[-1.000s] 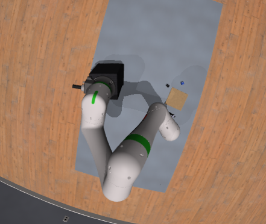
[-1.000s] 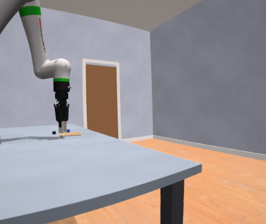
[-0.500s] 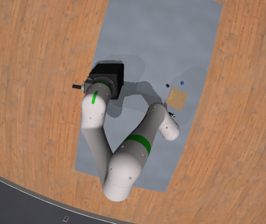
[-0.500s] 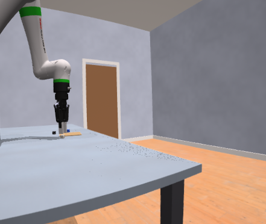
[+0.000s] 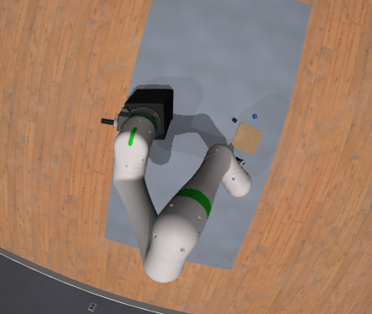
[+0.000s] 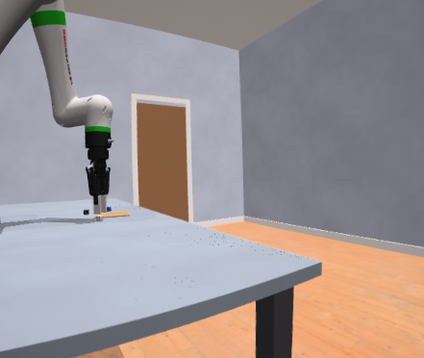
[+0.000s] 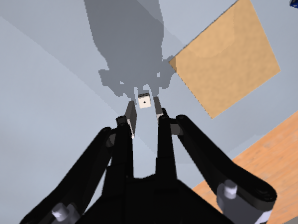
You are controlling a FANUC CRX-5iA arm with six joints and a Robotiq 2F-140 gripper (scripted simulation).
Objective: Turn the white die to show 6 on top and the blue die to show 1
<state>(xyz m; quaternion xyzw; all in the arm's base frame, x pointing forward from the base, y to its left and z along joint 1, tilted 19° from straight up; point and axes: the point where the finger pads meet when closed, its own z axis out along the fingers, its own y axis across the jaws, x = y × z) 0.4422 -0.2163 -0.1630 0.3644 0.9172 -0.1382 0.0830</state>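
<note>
My gripper is now 50 mm above the white die. Also, from my hand: blue die 90 mm ahead, 260 mm to the left, 50 mm below; then black die 20 mm behind, 220 mm to the left, 50 mm below; then tan mat 70 mm ahead, 130 mm to the left, 60 mm below.
</note>
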